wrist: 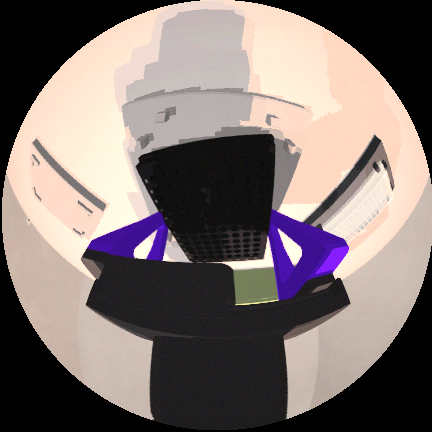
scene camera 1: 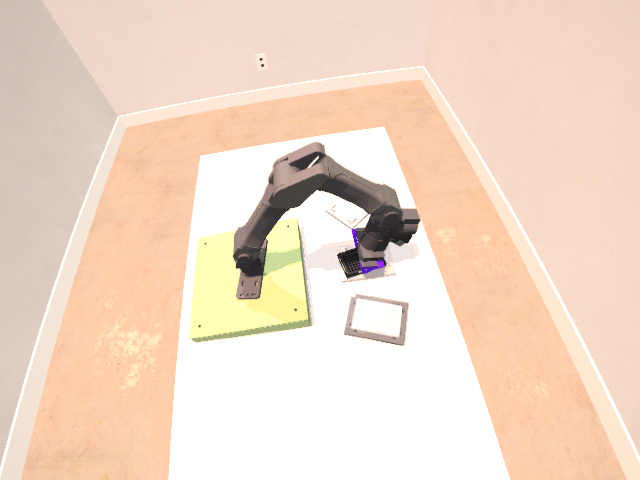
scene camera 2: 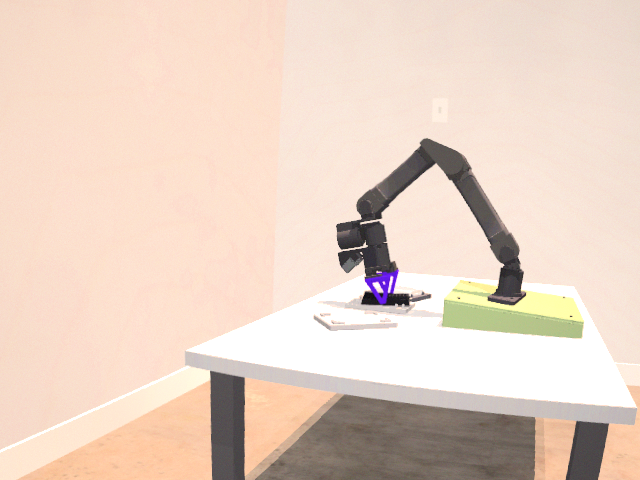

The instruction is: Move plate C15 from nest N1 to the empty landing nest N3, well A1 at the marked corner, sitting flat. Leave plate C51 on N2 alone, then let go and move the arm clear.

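My gripper (scene camera 1: 363, 252) (scene camera 2: 383, 298) (wrist: 217, 214), with purple fingers, is shut on a black well plate (scene camera 1: 349, 262) (scene camera 2: 398, 299) (wrist: 215, 185), apparently C15, gripped by opposite sides. The plate looks level, low over the middle pale nest (scene camera 1: 387, 270) (scene camera 2: 382, 308) (wrist: 200, 110). Part of that nest and its corner posts show beyond the plate in the wrist view. Whether the plate touches the nest is unclear. A white plate (scene camera 1: 377, 317) (wrist: 367, 200), apparently C51, sits on the dark grey nest (scene camera 1: 350, 320) (scene camera 2: 423, 297). Another pale nest (scene camera 1: 343, 212) (scene camera 2: 356, 324) (wrist: 65, 195) is empty. Labels and the A1 mark cannot be read.
The arm stands on a yellow-green base block (scene camera 1: 222, 289) (scene camera 2: 511, 322) on the white table (scene camera 1: 330, 403) (scene camera 2: 413, 361). The dark nest and the empty pale nest lie on opposite sides of the middle nest. Walls stand beyond the table.
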